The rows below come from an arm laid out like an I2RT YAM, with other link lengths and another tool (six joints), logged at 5 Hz.
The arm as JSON. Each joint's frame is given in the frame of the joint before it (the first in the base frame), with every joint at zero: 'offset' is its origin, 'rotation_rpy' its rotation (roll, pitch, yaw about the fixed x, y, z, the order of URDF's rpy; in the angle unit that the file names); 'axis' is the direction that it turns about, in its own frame. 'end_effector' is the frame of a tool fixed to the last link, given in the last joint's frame.
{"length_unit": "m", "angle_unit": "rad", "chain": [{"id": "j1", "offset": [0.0, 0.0, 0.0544], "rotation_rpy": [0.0, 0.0, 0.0], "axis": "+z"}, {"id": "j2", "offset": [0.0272, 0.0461, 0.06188], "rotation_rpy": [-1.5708, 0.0, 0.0], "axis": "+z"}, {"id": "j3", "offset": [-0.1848, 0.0, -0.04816], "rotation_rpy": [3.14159, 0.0, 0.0], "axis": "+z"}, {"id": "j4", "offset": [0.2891, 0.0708, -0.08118], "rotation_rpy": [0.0, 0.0, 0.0], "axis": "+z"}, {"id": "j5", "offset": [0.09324, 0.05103, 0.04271], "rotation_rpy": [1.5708, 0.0, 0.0], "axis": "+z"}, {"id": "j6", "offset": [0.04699, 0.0, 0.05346], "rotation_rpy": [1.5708, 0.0, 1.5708], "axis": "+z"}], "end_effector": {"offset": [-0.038, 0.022, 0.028], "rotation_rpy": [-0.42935, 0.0, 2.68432]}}
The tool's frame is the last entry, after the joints.
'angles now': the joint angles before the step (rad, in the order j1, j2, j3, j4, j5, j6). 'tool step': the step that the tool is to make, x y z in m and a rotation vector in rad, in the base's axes. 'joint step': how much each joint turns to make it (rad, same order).
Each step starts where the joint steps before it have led.
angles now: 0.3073 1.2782 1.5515 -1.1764 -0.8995 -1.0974
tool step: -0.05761 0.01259 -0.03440 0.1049 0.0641 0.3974
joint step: 0.1084 -0.0247 -0.1220 -0.2543 -0.2468 -0.3807
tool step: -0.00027 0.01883 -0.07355 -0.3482 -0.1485 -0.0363
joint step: 0.1509 -0.0377 -0.2287 0.2279 0.4179 0.0858
